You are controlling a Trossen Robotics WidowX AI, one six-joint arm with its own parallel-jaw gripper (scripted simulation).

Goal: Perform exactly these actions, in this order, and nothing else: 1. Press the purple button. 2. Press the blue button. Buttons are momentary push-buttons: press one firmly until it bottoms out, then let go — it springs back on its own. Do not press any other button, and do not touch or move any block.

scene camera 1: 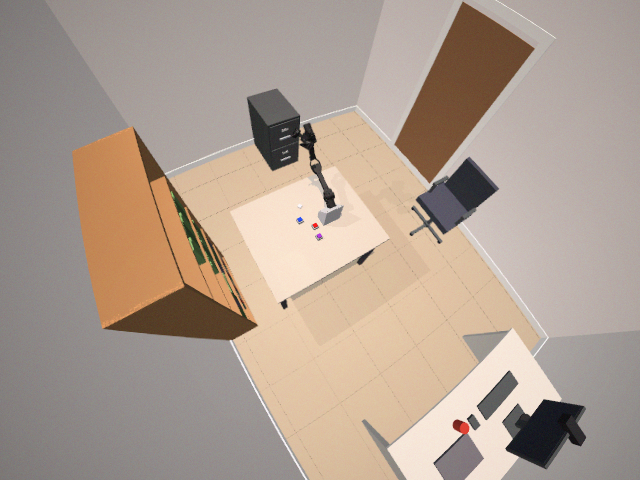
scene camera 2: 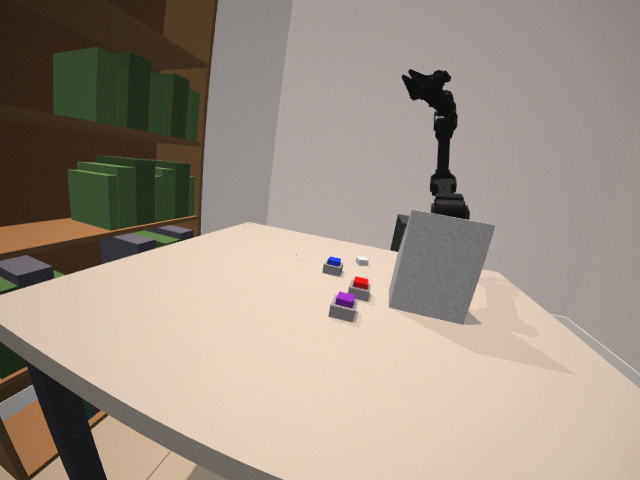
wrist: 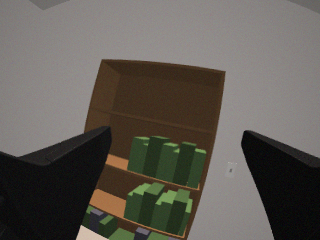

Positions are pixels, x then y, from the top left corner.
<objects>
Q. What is my gripper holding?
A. Nothing.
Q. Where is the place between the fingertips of my gripper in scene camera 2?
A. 405, 73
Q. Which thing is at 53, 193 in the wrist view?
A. My gripper.
</objects>
